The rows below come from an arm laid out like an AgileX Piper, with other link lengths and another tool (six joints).
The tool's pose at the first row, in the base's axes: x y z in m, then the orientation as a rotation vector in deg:
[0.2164 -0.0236 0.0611 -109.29 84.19 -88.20]
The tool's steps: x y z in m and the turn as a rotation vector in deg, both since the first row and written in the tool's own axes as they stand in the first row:
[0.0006 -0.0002 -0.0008 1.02 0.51 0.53]
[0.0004 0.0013 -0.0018 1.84 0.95 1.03]
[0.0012 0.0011 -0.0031 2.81 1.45 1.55]
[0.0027 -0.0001 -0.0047 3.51 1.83 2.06]
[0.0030 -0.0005 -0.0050 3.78 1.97 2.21]
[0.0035 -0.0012 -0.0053 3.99 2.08 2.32]
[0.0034 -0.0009 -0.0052 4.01 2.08 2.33]
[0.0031 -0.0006 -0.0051 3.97 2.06 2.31]
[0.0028 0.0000 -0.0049 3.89 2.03 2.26]
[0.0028 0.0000 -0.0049 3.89 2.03 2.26]
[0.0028 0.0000 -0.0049 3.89 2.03 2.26]
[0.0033 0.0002 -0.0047 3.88 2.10 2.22]
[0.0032 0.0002 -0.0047 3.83 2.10 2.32]
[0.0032 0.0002 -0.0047 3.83 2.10 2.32]
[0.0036 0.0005 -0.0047 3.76 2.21 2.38]
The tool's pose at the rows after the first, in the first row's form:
[0.2158 -0.0237 0.0619 -107.92 83.72 -89.02]
[0.2142 -0.0239 0.0611 -106.74 83.41 -89.67]
[0.2131 -0.0240 0.0622 -105.41 82.97 -90.43]
[0.2122 -0.0241 0.0645 -104.31 82.76 -90.93]
[0.2122 -0.0241 0.0651 -103.93 82.64 -91.14]
[0.2122 -0.0241 0.0660 -103.65 82.54 -91.30]
[0.2122 -0.0242 0.0657 -103.62 82.53 -91.31]
[0.2121 -0.0241 0.0653 -103.68 82.55 -91.28]
[0.2120 -0.0242 0.0646 -103.79 82.59 -91.23]
[0.2120 -0.0242 0.0646 -103.79 82.59 -91.23]
[0.2120 -0.0242 0.0646 -103.79 82.59 -91.23]
[0.2120 -0.0247 0.0646 -103.80 82.59 -91.33]
[0.2120 -0.0247 0.0646 -103.72 82.72 -91.26]
[0.2120 -0.0247 0.0646 -103.72 82.72 -91.26]
[0.2118 -0.0251 0.0646 -103.65 82.88 -91.33]

